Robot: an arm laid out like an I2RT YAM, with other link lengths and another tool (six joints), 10 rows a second.
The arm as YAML. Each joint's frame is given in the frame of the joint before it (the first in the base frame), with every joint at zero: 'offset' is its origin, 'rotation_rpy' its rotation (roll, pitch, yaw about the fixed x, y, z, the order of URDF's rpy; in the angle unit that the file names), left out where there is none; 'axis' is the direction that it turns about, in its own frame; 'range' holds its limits. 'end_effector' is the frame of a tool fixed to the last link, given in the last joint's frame.
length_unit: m
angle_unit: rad
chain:
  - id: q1
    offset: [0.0, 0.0, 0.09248]
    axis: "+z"
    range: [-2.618, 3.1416]
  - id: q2
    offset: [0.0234, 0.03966, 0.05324]
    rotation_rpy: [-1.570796, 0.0, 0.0]
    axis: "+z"
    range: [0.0, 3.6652]
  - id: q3
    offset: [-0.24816, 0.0, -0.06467]
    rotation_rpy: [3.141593, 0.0, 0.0]
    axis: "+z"
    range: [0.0, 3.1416]
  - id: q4
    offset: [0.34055, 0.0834, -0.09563]
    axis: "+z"
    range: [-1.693, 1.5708]
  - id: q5
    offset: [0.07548, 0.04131, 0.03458]
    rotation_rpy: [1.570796, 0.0, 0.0]
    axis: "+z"
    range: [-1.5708, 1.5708]
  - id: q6
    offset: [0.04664, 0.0, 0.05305]
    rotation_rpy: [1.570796, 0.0, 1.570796]
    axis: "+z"
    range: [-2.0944, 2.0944]
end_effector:
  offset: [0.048, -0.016, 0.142]
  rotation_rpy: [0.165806, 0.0, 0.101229]
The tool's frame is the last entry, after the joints.
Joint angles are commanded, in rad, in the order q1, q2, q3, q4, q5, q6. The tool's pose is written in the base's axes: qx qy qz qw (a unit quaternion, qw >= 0); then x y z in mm. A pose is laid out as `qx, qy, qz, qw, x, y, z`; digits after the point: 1 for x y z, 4 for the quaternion.
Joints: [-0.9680 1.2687 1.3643 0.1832 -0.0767 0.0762]
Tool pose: -0.1295, 0.5192, -0.7748, 0.3367, 306.0, -441.8, 572.3
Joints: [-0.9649 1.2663 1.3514 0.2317 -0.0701 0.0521]
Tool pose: -0.1322, 0.5015, -0.7883, 0.3311, 304.9, -439.0, 579.4
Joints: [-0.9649 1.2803 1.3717 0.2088 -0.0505 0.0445]
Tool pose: -0.1289, 0.5095, -0.7879, 0.3210, 303.7, -443.7, 578.4
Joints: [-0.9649 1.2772 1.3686 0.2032 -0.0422 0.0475]
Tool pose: -0.1255, 0.5128, -0.7871, 0.3190, 302.0, -444.1, 576.5
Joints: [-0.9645 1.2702 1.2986 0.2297 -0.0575 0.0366]
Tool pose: -0.1380, 0.5255, -0.7775, 0.3167, 309.3, -448.8, 546.2
